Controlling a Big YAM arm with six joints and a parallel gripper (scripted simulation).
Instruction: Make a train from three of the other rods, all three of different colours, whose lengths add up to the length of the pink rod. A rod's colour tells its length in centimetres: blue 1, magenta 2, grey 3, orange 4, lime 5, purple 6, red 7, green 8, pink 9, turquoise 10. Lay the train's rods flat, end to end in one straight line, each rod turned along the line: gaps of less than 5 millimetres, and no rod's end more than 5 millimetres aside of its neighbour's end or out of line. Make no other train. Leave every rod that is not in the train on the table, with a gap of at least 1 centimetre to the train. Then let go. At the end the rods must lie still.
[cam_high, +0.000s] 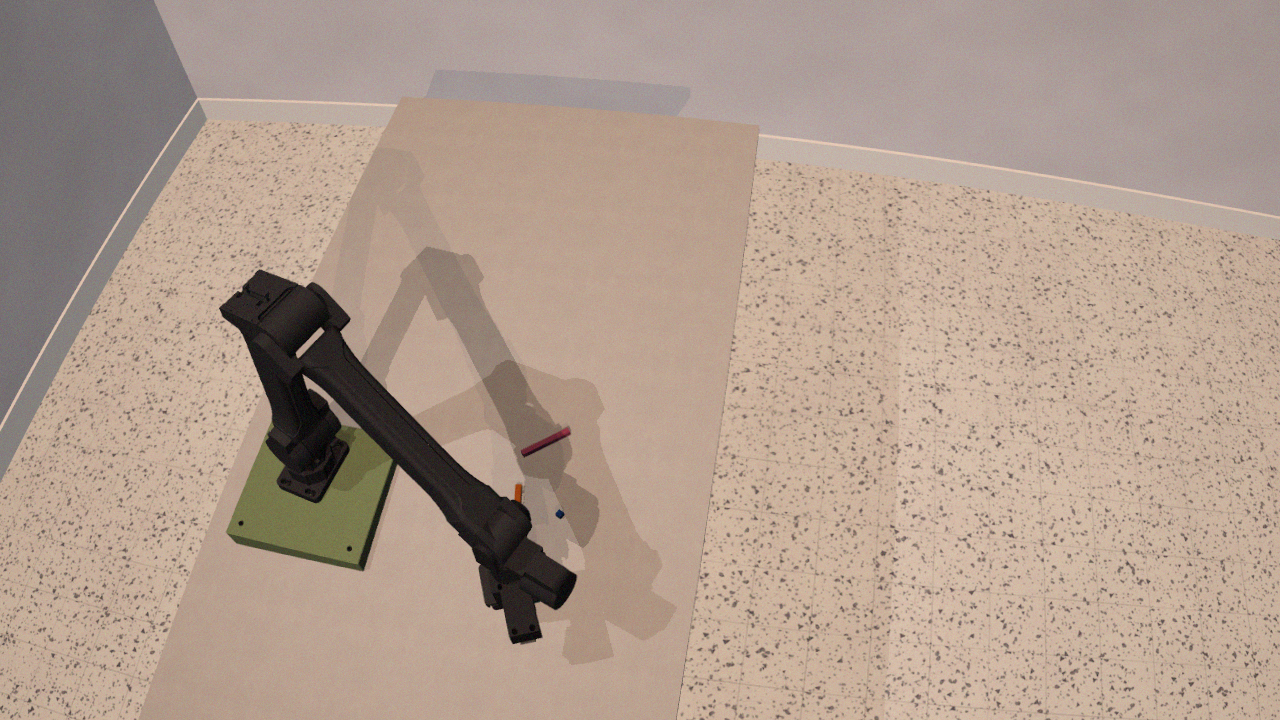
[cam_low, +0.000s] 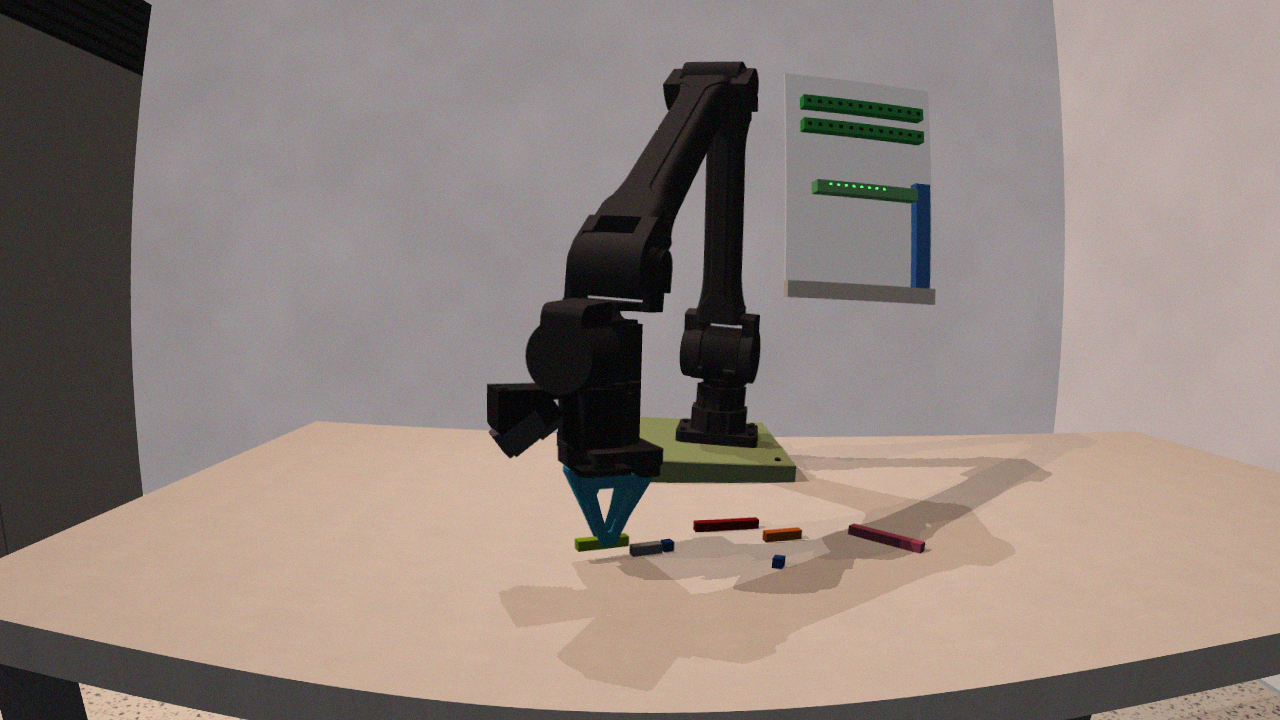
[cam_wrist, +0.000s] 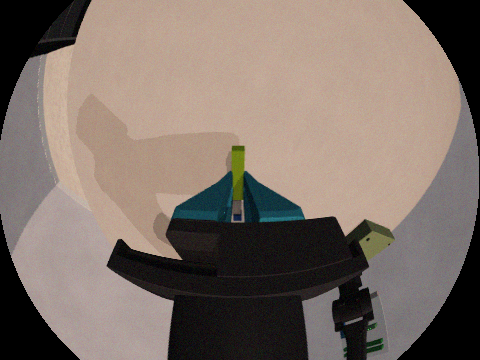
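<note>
My gripper is now 10 mm above the lime rod. From my hand the other things lie so: red rod (110 mm behind, 110 mm to the left, 20 mm below); then orange rod (80 mm behind, 170 mm to the left, 20 mm below); then grey rod (20 mm behind, 40 mm to the left, 20 mm below).
</note>
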